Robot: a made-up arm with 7 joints.
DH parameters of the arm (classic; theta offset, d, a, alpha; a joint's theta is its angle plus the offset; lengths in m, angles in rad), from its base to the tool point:
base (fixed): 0 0.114 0 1.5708
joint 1: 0 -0.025 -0.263 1.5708
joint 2: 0 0.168 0.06 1.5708
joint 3: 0 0.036 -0.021 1.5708
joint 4: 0 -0.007 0.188 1.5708
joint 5: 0 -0.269 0.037 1.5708
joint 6: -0.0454 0 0.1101 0
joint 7: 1.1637 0 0.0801 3.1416
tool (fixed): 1.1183 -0.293 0 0
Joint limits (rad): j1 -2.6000..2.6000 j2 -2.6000..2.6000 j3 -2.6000..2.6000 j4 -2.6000..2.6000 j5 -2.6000..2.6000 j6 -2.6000..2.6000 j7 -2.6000..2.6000
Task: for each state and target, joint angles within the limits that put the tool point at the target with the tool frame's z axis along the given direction. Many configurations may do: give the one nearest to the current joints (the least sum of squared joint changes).
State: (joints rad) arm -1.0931 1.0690 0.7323 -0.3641 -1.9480 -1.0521 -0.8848
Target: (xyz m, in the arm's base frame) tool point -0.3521 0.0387 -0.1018 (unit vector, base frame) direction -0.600 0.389 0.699
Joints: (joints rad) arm -1.5191 1.1473 1.5023 -0.7735 -2.3341 -1.1229 -0.9260
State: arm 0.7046 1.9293 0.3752 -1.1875 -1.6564 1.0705 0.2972
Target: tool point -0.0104 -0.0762 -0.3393 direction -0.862 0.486 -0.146
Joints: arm 0.5067 2.2887 0.5190 -1.5613 -1.2242 0.7002 0.1126
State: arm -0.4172 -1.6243 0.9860 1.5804 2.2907 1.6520 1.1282
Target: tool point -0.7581 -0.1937 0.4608 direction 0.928 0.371 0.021
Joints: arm -0.7150 -2.0249 1.8202 0.9049 1.6942 2.2932 1.2862
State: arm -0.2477 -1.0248 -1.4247 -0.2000 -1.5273 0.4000 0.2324
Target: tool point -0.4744 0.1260 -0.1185 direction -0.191 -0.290 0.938
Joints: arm -0.2281 -1.9056 -1.7233 0.4907 -1.5617 0.9022 0.4234
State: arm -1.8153 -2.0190 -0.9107 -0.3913 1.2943 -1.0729 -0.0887
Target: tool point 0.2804 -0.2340 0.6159 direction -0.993 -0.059 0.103
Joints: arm -1.4198 -2.2328 -1.4483 -0.2430 1.7979 -1.1570 -0.2031
